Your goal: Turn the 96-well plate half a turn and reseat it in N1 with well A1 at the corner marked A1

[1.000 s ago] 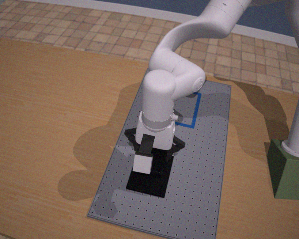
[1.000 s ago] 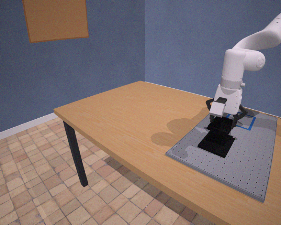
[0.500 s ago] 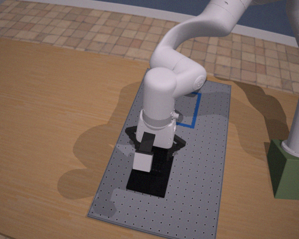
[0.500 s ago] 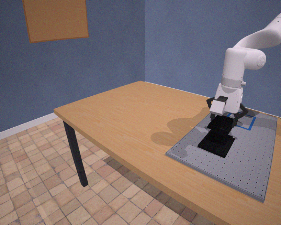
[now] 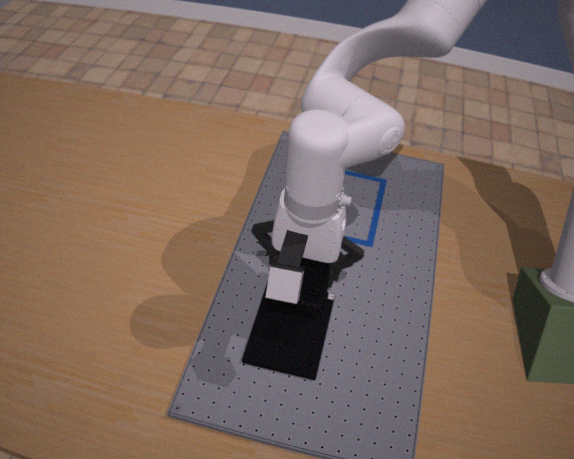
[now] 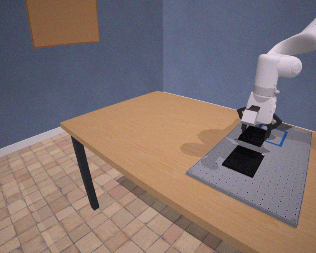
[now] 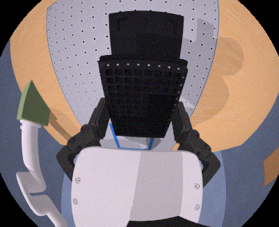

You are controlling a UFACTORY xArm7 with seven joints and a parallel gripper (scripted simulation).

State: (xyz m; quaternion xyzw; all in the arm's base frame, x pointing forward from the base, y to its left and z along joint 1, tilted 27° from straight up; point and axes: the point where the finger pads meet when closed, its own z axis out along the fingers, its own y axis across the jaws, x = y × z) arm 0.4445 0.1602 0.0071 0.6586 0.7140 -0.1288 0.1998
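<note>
Now: the small white A1 mark 5 cm behind my hand, 3 cm to the right of it and 10 cm below it. Also, from my hand: black plate nest N1: 5 cm to the left, 10 cm below; then black 96-well plate: 1 cm below.
</note>
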